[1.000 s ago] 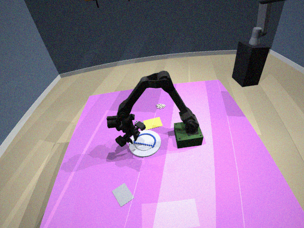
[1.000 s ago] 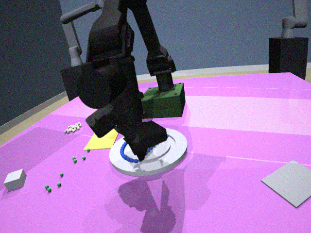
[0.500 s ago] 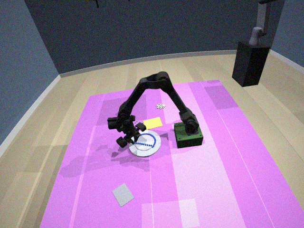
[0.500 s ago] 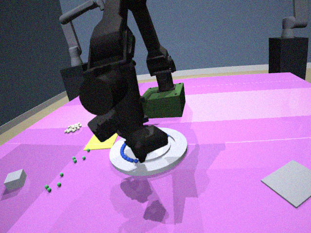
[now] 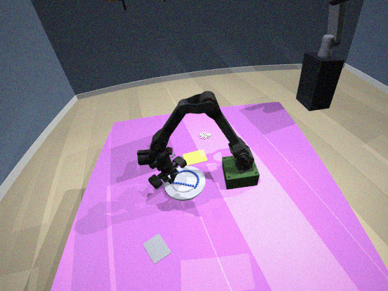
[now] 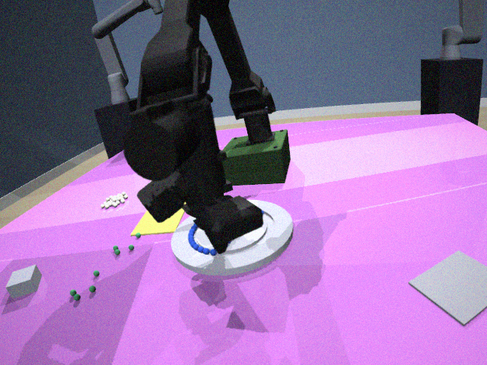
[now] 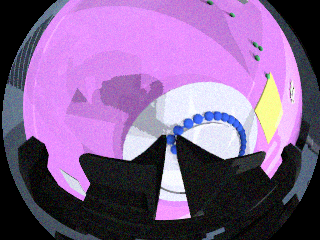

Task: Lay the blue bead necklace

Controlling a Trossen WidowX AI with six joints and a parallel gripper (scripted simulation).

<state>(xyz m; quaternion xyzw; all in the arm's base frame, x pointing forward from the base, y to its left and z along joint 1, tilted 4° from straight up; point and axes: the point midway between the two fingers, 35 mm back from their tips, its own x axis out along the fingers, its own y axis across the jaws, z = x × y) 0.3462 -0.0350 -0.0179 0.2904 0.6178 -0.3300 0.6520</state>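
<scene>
Right now my gripper tip is 6 cm past the round white bead board and 1 cm above it. Round my gripper tip: yellow sheet: 13 cm behind, 15 cm to the right, 1 cm below; grey tile: 8 cm ahead, 31 cm to the left, 1 cm below; cube: 9 cm ahead, 32 cm to the right.
</scene>
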